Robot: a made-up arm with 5 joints.
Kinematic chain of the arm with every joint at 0, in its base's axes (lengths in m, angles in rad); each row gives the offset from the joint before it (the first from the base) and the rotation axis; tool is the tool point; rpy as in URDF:
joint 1: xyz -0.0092 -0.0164 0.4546 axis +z
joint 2: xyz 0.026 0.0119 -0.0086 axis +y
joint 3: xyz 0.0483 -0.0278 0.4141 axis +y
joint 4: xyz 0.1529 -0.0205 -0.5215 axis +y
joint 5: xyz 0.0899 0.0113 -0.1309 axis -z
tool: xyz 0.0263 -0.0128 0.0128 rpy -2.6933 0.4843 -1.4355
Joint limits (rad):
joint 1: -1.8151..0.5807
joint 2: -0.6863..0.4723
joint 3: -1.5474..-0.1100
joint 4: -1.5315..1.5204
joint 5: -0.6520..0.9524
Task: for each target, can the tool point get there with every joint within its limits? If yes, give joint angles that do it. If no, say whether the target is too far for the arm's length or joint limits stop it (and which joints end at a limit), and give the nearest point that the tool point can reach.
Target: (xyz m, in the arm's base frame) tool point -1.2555 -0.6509 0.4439
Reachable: no: too far | nearest point -0.2724 -0.8491 0.4680 | short by 1.003 m
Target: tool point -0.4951 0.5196 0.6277
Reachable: no: joint limits stop it (at a limit: joint 1, joint 2, joint 3, joint 4, joint 5) | nearest point 0.2397 0.1238 0.7088 | short by 0.839 m
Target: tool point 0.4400 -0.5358 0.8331
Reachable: yes | joints -0.8054 -0.2351 -1.0110 0.4888 -0.0753
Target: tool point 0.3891 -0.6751 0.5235
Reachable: yes | joints -0.9589 0.2623 -0.9014 -0.3385 0.7415
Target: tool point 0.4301 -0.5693 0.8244
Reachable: yes | joints -0.8534 -0.0684 -0.9605 -0.3972 -0.1988
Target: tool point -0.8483 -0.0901 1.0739
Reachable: no: joint limits stop it (at a limit: joint 1, joint 5) | nearest point -0.1279 -0.2697 1.0739 | short by 0.742 m
